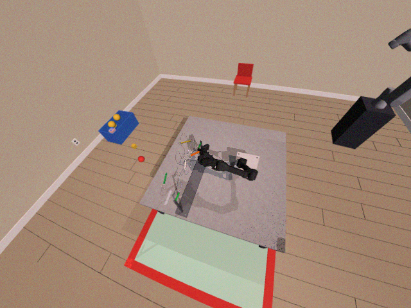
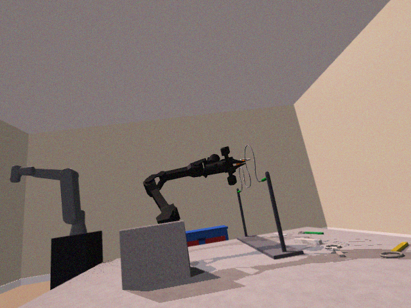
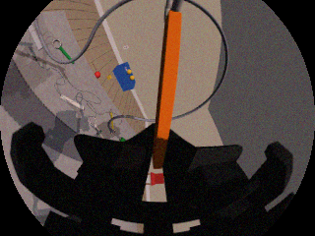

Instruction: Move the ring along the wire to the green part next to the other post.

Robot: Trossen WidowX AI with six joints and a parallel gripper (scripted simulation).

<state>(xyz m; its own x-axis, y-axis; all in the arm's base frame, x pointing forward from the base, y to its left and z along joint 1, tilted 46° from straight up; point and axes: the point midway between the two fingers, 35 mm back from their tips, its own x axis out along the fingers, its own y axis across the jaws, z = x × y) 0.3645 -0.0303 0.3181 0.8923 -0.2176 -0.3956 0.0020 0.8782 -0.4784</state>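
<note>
My gripper tip is now 1 cm short of the orange-handled ring, 8 cm to the right of it and 3 cm below it.
</note>
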